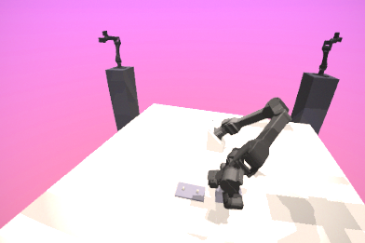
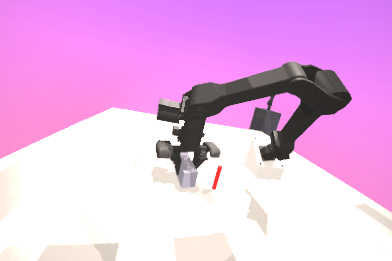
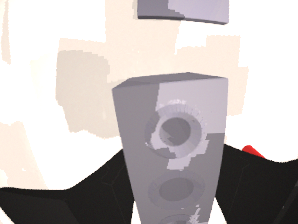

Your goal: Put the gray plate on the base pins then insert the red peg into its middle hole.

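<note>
The gray base lies 10 mm behind my gripper tip, 150 mm to the right of it and 20 mm below it. Also, from my gripper tip: gray plate: 30 mm above; red peg: 100 mm behind, 30 mm to the left, 10 mm above.
</note>
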